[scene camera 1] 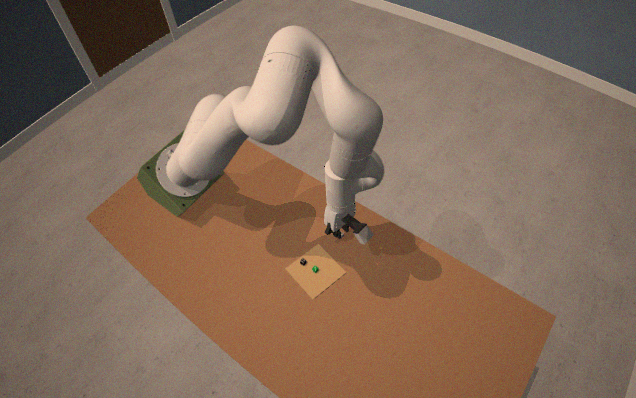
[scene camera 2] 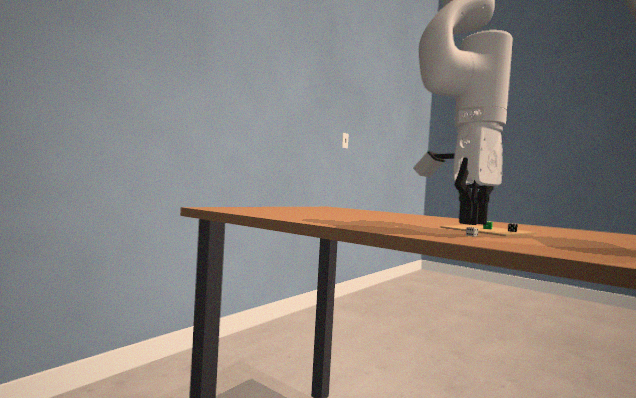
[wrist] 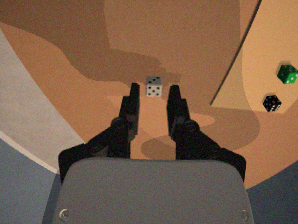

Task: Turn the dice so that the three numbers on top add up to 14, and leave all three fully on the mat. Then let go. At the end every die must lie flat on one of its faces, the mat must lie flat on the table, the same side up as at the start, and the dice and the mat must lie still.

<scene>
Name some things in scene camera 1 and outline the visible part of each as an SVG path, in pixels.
My gripper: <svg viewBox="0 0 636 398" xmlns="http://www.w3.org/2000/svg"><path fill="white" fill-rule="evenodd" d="M326 206L324 224L327 226L325 230L327 235L333 233L335 237L341 238L340 228L349 232L349 227L351 227L360 244L366 244L374 236L366 223L360 223L354 218L356 204L346 213L335 212L328 205Z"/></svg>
A tan mat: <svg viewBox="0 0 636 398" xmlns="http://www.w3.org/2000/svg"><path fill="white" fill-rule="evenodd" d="M319 244L285 268L312 300L347 273Z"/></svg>
</scene>
